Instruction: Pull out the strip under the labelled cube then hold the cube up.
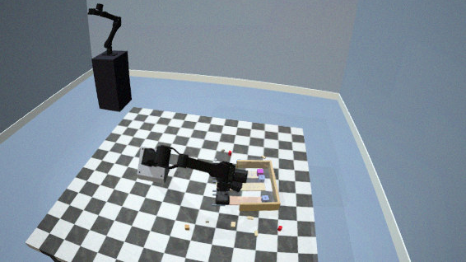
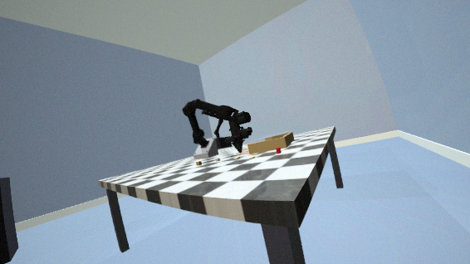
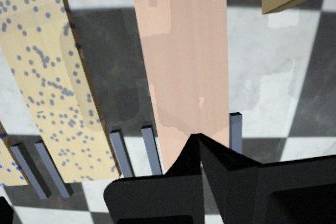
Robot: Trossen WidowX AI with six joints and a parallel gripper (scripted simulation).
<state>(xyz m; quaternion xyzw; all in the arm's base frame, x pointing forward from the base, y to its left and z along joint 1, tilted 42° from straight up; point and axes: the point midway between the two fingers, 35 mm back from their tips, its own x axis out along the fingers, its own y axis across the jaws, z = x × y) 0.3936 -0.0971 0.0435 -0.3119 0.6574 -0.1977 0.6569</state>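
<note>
The pink strip lies 10 cm ahead of my gripper tip and 2 cm to the left of it.
</note>
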